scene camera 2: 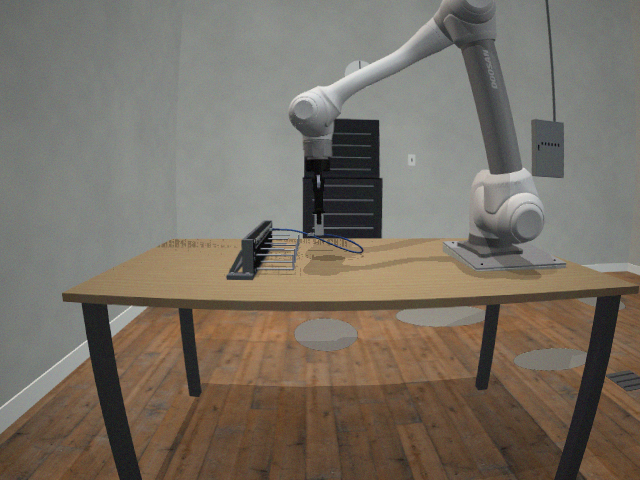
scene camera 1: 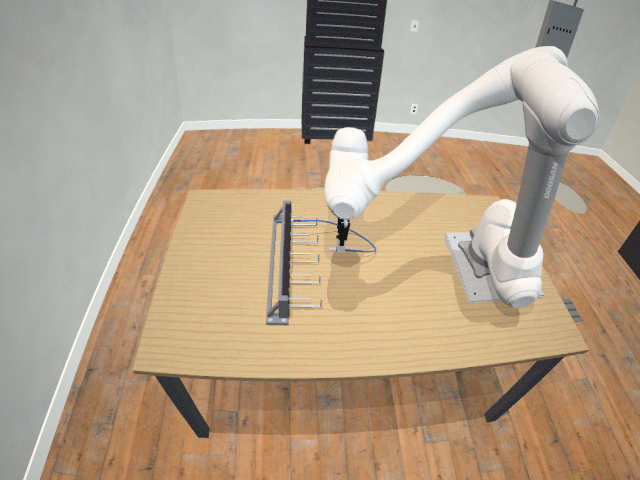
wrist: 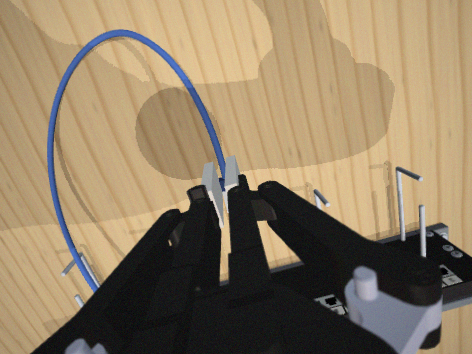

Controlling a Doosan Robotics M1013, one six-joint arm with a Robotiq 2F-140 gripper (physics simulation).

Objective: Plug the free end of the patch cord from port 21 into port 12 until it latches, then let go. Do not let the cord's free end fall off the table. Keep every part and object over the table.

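Pixels of known places: gripper, fingertip midpoint: (scene camera 2: 319,234) (scene camera 1: 340,250) (wrist: 224,173); arm's base, origin of the base link: (scene camera 2: 489,249) (scene camera 1: 484,257).
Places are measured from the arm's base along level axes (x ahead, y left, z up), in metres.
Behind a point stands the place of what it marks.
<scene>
The blue patch cord (scene camera 1: 360,251) @[x 0.510, y -0.073, z 0.043 m] (scene camera 2: 362,250) @[x 0.429, y -0.121, z -0.009 m] (wrist: 51,145) @[x 0.489, y -0.244, z -0.011 m] runs from the far end of the dark patch panel (scene camera 1: 284,258) @[x 0.777, y -0.055, z 0.069 m] (scene camera 2: 248,258) @[x 0.805, y 0.119, z 0.023 m] (wrist: 431,243) @[x 0.786, y 0.100, z 0.006 m] and loops back to my gripper (scene camera 1: 340,248) @[x 0.581, y -0.082, z 0.052 m] (scene camera 2: 318,227) @[x 0.581, y -0.082, z 0.052 m] (wrist: 224,173) @[x 0.581, y -0.082, z 0.052 m]. The gripper points down and is shut on the plug at the cord's free end. A small pale plug tip (scene camera 1: 332,249) @[x 0.609, y -0.085, z 0.056 m] sticks out from the fingertips on the panel side. The gripper holds it above the table, a short way in front of the panel's rod ends, apart from them. Port numbers are too small to read, and the arms of the gripper hide part of the panel in the wrist view.
Several thin metal cable-guide rods (scene camera 1: 306,283) @[x 0.711, y -0.009, z -0.015 m] (scene camera 2: 276,268) @[x 0.729, y 0.088, z -0.013 m] (wrist: 400,207) @[x 0.734, y 0.084, z -0.013 m] stick out from the panel's front over the wooden table (scene camera 1: 387,330) @[x 0.494, y 0.217, z -0.030 m] (scene camera 2: 413,281) @[x 0.394, y 0.233, z -0.030 m]. The arm's base plate (scene camera 1: 478,289) @[x 0.105, y 0.136, z -0.015 m] (scene camera 2: 511,262) @[x 0.020, y 0.163, z -0.013 m] is at the right side of the table.
</scene>
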